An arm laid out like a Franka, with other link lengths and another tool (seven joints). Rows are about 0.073 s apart.
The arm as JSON. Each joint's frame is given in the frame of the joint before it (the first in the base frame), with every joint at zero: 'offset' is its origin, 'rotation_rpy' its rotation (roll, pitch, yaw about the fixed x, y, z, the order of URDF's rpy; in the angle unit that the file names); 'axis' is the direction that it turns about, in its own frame. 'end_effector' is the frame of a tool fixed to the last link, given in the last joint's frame.
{
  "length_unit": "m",
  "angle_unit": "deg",
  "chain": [
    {
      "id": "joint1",
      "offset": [
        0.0,
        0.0,
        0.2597
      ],
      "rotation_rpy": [
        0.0,
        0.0,
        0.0
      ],
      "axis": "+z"
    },
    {
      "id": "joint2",
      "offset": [
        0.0,
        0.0,
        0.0
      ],
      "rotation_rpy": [
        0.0,
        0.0,
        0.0
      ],
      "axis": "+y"
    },
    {
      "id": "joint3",
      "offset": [
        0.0,
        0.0,
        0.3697
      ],
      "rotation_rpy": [
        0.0,
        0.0,
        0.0
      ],
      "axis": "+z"
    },
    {
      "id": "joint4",
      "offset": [
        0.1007,
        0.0,
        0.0
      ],
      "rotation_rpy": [
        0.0,
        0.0,
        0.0
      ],
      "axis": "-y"
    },
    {
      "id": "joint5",
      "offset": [
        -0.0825,
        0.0,
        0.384
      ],
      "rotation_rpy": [
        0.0,
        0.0,
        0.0
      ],
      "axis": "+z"
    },
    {
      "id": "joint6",
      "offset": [
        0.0,
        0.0,
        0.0
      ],
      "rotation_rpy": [
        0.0,
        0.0,
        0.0
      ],
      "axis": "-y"
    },
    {
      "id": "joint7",
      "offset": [
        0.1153,
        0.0,
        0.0
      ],
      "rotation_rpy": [
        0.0,
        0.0,
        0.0
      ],
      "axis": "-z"
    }
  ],
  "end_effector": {
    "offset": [
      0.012,
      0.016,
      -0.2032
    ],
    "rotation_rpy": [
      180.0,
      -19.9,
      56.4
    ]
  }
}
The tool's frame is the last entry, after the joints.
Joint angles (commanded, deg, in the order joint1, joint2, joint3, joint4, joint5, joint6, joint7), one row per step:
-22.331 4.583 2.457 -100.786 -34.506 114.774 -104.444
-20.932 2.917 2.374 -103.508 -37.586 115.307 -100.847
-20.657 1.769 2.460 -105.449 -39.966 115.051 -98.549
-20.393 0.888 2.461 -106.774 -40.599 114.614 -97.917
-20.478 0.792 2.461 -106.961 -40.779 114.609 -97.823
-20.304 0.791 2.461 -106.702 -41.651 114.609 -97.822
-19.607 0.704 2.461 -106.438 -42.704 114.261 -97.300
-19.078 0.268 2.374 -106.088 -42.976 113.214 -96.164
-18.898 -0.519 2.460 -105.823 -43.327 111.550 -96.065
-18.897 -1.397 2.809 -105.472 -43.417 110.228 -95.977
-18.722 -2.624 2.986 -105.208 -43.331 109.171 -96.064
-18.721 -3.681 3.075 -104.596 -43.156 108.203 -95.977
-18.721 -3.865 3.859 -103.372 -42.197 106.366 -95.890
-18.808 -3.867 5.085 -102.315 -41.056 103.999 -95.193
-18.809 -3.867 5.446 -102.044 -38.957 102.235 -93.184
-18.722 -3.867 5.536 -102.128 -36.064 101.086 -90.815
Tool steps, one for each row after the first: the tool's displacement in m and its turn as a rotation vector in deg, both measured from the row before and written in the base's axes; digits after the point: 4 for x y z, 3 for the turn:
-0.0051 0.0132 -0.0017 -2.508 -0.487 -0.489
-0.0088 0.0024 -0.0024 -1.902 0.309 -0.937
-0.0071 0.0034 -0.0022 -0.448 0.575 -0.311
-0.0013 -0.0009 -0.0004 -0.139 0.086 -0.107
0.0015 -0.0003 0.0036 -0.871 0.008 0.437
0.0027 0.0044 0.0044 -1.056 -0.099 0.387
-0.0016 0.0031 0.0068 -0.466 -0.615 -1.023
-0.0063 0.0008 0.0093 -0.607 0.285 -0.808
-0.0049 0.0026 0.0111 -0.425 -0.213 -0.572
-0.0057 0.0038 0.0140 -0.343 -0.594 -0.311
-0.0053 0.0012 0.0151 -0.285 -0.980 -0.660
-0.0005 0.0077 0.0088 0.620 -0.290 -0.678
-0.0005 0.0114 0.0040 0.936 0.028 -1.122
-0.0031 0.0076 -0.0043 2.017 -0.686 -2.615
-0.0021 0.0089 -0.0078 2.787 -1.106 -2.818

